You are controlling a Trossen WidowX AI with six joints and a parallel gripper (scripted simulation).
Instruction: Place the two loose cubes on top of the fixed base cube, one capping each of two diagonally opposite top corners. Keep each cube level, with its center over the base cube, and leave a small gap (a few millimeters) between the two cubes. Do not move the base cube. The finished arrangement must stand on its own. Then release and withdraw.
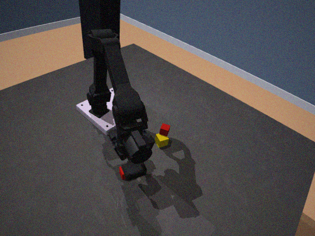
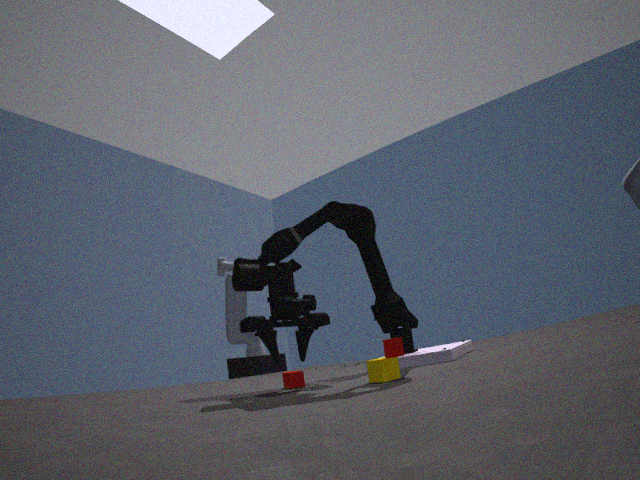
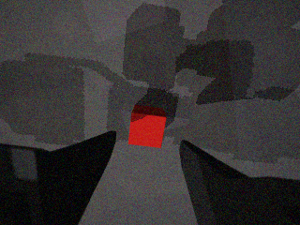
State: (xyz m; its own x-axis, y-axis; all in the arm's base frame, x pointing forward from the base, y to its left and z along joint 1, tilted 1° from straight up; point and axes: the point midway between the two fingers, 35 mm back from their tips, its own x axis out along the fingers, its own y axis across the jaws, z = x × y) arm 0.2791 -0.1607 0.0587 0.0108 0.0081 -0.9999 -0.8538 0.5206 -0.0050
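Right now my gripper tip is 20 mm short of the yellow cube, 210 mm to the right of it and 30 mm above it.
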